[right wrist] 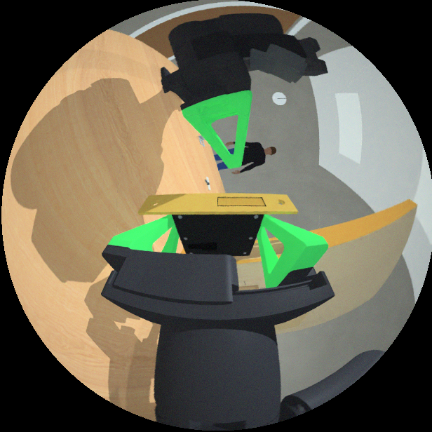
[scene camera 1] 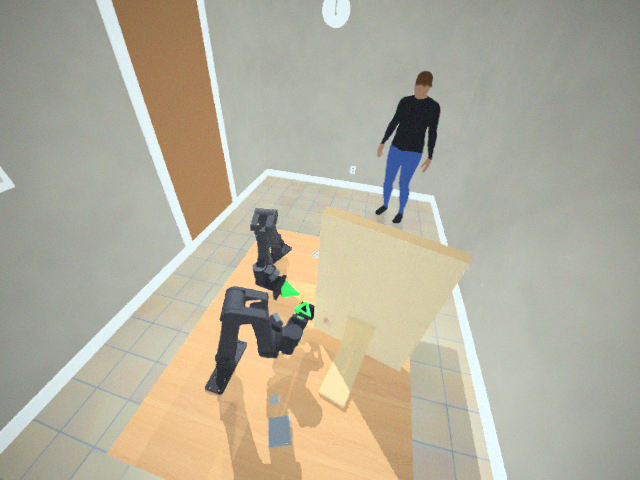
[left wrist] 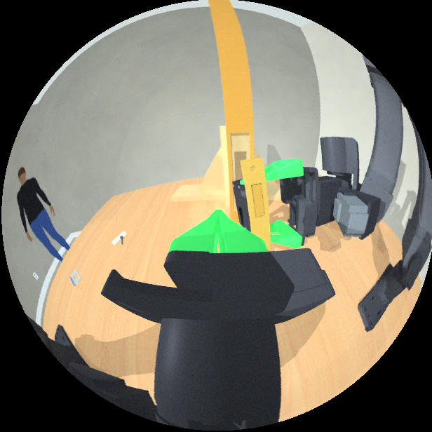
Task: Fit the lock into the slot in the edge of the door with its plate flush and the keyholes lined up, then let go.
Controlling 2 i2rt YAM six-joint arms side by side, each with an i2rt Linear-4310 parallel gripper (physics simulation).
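Pixels of known places: left gripper, fingertip midpoint: (scene camera 1: 299, 294); right gripper, fingertip midpoint: (scene camera 1: 303, 307); left arm's base, origin of the base link: (scene camera 1: 276, 255); right arm's base, origin of the base link: (scene camera 1: 227, 364).
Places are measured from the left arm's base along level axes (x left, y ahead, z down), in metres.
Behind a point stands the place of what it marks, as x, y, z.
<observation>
The door (scene camera 1: 379, 289) @[-0.221, 0.648, -0.403] (left wrist: 232, 75) (right wrist: 360, 270) stands upright. Its orange edge holds the slot (left wrist: 240, 145). My right gripper (scene camera 1: 303, 310) @[-0.237, 0.382, -0.095] (right wrist: 217, 215) is shut on the black body of the lock (left wrist: 256, 200) (right wrist: 241, 202), with one green finger on each side. The lock's brass plate faces away from the right wrist. In the left wrist view the lock is outside the slot, lower in the picture, and overlaps the door edge. My left gripper (scene camera 1: 297, 295) @[-0.211, 0.336, -0.121] (left wrist: 218, 214) (right wrist: 234, 167) is shut and empty, apart from the plate. The lock's keyhole cannot be made out.
A slanted brace (scene camera 1: 343, 366) @[-0.323, 0.635, -0.045] supports the door. Two grey-blue squares (scene camera 1: 279, 431) @[-0.609, 0.576, -0.036] (scene camera 1: 273, 399) @[-0.557, 0.504, -0.051] lie on the wooden table top (scene camera 1: 170, 413) @[-0.783, 0.248, 0.000]. A small white part (left wrist: 119, 238) and a pale plate (left wrist: 75, 278) lie left of the left gripper in its wrist view. A person (scene camera 1: 410, 124) stands beyond.
</observation>
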